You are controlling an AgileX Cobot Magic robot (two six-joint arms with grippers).
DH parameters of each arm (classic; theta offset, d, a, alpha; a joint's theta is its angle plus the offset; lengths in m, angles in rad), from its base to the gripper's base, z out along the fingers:
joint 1: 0 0.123 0 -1.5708
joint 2: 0.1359 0 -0.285 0
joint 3: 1.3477 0 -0.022 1.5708
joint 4: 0 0.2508 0 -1.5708
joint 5: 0 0 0.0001 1.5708
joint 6: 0 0.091 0 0
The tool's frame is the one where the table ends.
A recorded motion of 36 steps. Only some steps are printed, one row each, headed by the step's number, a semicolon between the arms.
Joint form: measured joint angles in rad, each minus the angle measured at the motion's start. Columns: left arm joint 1, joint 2, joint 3, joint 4, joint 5, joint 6; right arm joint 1, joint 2, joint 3, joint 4, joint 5, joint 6.
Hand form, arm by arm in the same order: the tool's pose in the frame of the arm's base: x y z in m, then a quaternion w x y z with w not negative. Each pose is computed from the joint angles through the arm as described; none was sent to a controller.
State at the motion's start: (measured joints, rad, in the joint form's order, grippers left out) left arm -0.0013 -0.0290 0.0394 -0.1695 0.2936 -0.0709; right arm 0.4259 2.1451 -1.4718 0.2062 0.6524 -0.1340
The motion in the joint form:
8: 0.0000 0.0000 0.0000 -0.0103 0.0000 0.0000; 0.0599 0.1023 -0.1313 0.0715 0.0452 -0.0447
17: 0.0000 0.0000 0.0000 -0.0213 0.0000 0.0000; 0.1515 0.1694 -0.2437 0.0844 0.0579 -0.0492
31: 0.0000 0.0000 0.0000 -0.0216 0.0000 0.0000; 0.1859 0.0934 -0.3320 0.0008 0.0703 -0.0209
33: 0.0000 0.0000 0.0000 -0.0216 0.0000 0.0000; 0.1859 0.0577 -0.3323 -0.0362 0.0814 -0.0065
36: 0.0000 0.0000 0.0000 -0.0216 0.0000 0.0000; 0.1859 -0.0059 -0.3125 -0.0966 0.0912 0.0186
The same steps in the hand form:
8: 0.0538 -0.0048 0.1753 0.62084 -0.07769 0.77408 -0.09656; 0.4000 0.2293 0.1204 0.13806 -0.23321 0.95415 0.12710
17: 0.0538 -0.0051 0.1754 0.62036 -0.08076 0.77357 -0.10107; 0.3939 0.2769 0.1176 0.14638 -0.27654 0.93889 0.14346
31: 0.0538 -0.0051 0.1754 0.62035 -0.08085 0.77356 -0.10119; 0.3960 0.2930 0.1774 0.22063 -0.30651 0.91546 0.13897
33: 0.0538 -0.0051 0.1754 0.62035 -0.08085 0.77356 -0.10119; 0.3946 0.2895 0.1942 0.23500 -0.31056 0.91186 0.12973
36: 0.0538 -0.0051 0.1754 0.62035 -0.08085 0.77356 -0.10119; 0.3895 0.2815 0.2182 0.25576 -0.31466 0.90708 0.11306

